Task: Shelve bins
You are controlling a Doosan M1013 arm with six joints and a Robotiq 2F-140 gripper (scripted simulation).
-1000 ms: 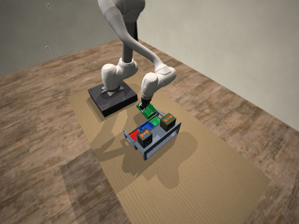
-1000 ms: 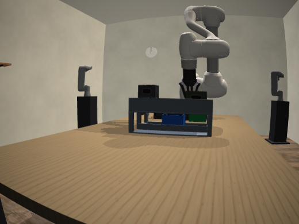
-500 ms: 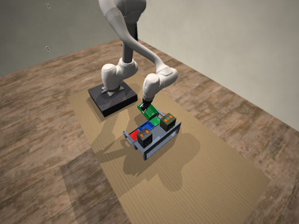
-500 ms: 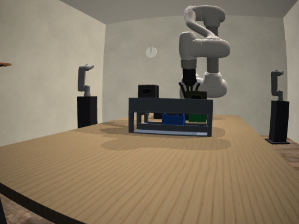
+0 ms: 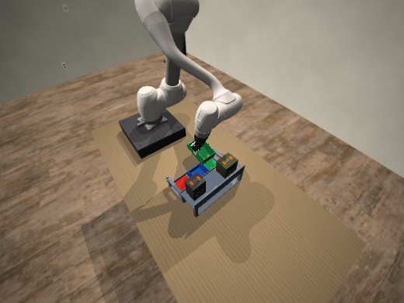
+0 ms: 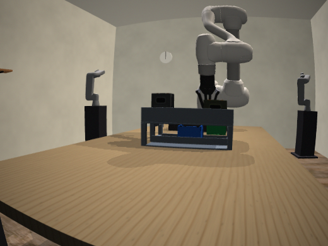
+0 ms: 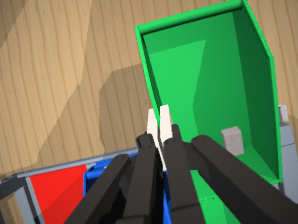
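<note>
Right now my hand is 10 mm past the green bin, 50 mm to the right of it and 40 mm above it. Round my hand: blue bin (120 mm ahead, 70 mm to the right, 80 mm below); then olive box (220 mm ahead, 40 mm to the left, 30 mm above); then black box (210 mm ahead, 190 mm to the right, 40 mm above).
</note>
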